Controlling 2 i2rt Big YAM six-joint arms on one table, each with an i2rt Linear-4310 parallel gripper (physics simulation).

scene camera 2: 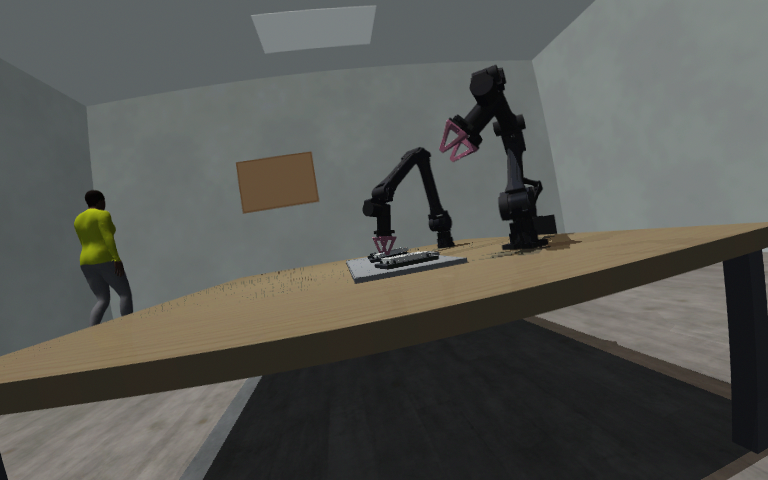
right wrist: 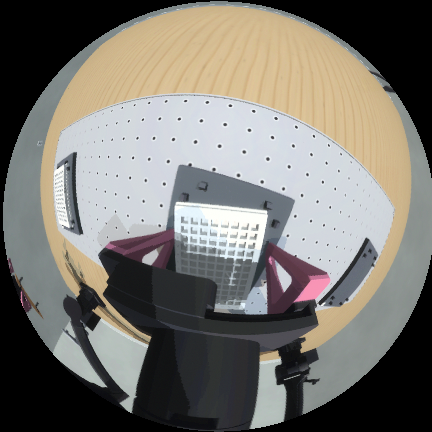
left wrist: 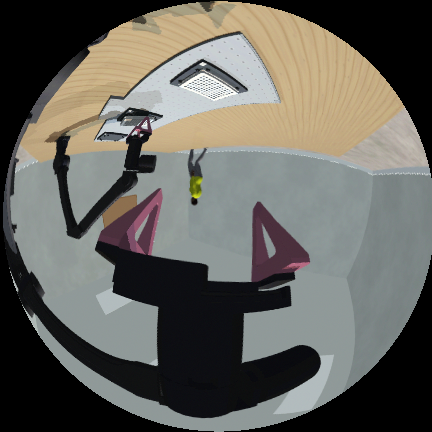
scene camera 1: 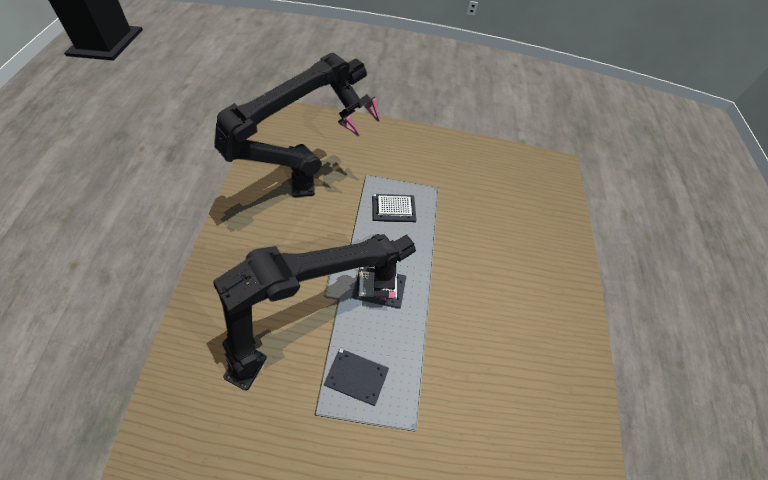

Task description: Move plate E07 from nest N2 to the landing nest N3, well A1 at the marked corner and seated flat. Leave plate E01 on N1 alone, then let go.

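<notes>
Plate E07 (scene camera 1: 366,285) (right wrist: 219,241), a white well plate, lies on the dark nest N2 (scene camera 1: 401,287) (right wrist: 241,193) in the middle of the grey perforated board (scene camera 1: 392,343). My right gripper (scene camera 1: 377,287) (scene camera 2: 384,245) (right wrist: 220,241) is down over it, open, one pink finger on each side of the plate. The landing nest N3 (scene camera 1: 356,376) (right wrist: 351,273) is a bare dark square at the near end of the board. Plate E01 (scene camera 1: 394,205) (left wrist: 207,84) (right wrist: 61,197) sits on N1 at the far end. My left gripper (scene camera 1: 360,116) (scene camera 2: 455,143) (left wrist: 208,197) is open and empty, raised high beyond the far table edge.
The board (scene camera 2: 411,268) lies along the middle of the wooden table (scene camera 1: 515,286). Both arm bases stand on the table to the left of the board in scene camera 1. The right arm reaches across the board's left edge.
</notes>
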